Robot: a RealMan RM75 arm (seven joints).
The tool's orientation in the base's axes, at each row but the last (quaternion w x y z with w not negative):
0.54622, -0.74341, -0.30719, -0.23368
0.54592, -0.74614, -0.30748, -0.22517
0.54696, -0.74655, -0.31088, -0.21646
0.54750, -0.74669, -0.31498, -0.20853
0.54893, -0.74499, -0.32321, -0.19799
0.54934, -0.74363, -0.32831, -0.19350
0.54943, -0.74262, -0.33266, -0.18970
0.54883, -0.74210, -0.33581, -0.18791
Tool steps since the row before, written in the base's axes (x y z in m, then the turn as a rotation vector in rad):
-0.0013, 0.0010, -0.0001, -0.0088, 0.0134, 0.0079
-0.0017, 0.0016, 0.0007, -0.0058, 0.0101, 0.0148
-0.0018, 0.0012, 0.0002, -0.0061, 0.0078, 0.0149
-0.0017, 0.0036, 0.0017, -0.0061, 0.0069, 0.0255
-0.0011, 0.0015, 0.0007, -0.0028, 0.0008, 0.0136
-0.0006, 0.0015, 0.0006, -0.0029, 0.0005, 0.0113
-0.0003, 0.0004, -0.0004, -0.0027, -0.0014, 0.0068
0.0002, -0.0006, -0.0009, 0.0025, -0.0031, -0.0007
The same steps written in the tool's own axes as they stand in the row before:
-0.0008, -0.0011, 0.0010, 0.0019, -0.0144, 0.0104
-0.0004, -0.0020, 0.0013, 0.0080, -0.0163, 0.0051
-0.0009, -0.0016, 0.0011, 0.0073, -0.0161, 0.0029
0.0008, -0.0031, 0.0029, 0.0140, -0.0232, -0.0012
0.0001, -0.0015, 0.0013, 0.0071, -0.0115, -0.0034
0.0004, -0.0011, 0.0013, 0.0054, -0.0099, -0.0030
-0.0004, 0.0000, 0.0005, 0.0021, -0.0063, -0.0033
-0.0006, 0.0009, -0.0003, 0.0004, 0.0028, -0.0029

